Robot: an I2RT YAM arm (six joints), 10 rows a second.
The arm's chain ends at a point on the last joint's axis. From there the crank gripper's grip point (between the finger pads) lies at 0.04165 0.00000 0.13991 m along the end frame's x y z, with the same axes.
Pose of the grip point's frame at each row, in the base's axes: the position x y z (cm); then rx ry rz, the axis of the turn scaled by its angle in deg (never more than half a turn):
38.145, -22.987, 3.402, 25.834, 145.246, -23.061
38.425, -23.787, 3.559, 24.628, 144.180, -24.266
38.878, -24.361, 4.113, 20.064, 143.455, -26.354
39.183, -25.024, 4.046, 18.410, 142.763, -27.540
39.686, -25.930, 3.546, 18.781, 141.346, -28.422
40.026, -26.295, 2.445, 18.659, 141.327, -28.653
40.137, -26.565, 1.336, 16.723, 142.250, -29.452
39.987, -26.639, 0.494, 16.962, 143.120, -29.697
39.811, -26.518, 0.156, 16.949, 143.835, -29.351
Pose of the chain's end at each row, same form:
35.246, -18.818, 17.088, 25.834, 145.246, -23.061
35.303, -19.331, 17.105, 24.628, 144.180, -24.266
35.487, -19.451, 17.436, 20.064, 143.455, -26.354
35.632, -19.861, 17.231, 18.410, 142.763, -27.540
35.907, -20.547, 16.578, 18.781, 141.346, -28.422
36.254, -20.871, 15.462, 18.659, 141.327, -28.653
36.523, -21.038, 14.355, 16.723, 142.250, -29.452
36.601, -21.114, 13.575, 16.962, 143.120, -29.697
36.560, -21.086, 13.310, 16.949, 143.835, -29.351

